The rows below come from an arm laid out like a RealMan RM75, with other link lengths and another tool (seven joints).
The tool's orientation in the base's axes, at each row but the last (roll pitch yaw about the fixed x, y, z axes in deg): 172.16, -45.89, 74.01; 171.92, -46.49, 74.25; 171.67, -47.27, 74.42; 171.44, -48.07, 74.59; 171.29, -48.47, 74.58; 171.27, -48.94, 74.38; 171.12, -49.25, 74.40; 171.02, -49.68, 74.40; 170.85, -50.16, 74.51; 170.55, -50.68, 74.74
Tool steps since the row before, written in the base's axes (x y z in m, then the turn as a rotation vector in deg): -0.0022, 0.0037, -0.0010, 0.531, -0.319, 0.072; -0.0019, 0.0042, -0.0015, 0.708, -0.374, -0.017; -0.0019, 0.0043, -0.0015, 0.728, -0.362, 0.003; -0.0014, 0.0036, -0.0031, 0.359, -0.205, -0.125; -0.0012, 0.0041, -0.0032, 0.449, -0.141, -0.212; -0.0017, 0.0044, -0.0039, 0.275, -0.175, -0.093; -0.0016, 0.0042, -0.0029, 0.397, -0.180, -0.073; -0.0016, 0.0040, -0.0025, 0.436, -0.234, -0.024; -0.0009, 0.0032, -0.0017, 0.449, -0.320, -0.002; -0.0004, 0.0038, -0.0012, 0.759, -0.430, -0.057
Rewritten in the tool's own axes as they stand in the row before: 0.0013, -0.0035, 0.0024, -0.060, 0.615, -0.082; 0.0013, -0.0034, 0.0031, -0.128, 0.791, 0.001; 0.0014, -0.0035, 0.0032, -0.102, 0.807, 0.002; -0.0002, -0.0029, 0.0040, -0.161, 0.395, 0.067; 0.0000, -0.0030, 0.0044, -0.170, 0.445, 0.198; -0.0005, -0.0036, 0.0049, -0.132, 0.310, 0.037; 0.0002, -0.0034, 0.0042, -0.099, 0.426, 0.064; 0.0003, -0.0032, 0.0038, -0.088, 0.487, 0.009; 0.0005, -0.0022, 0.0030, -0.122, 0.534, -0.059; 0.0013, -0.0019, 0.0032, -0.180, 0.855, 0.010
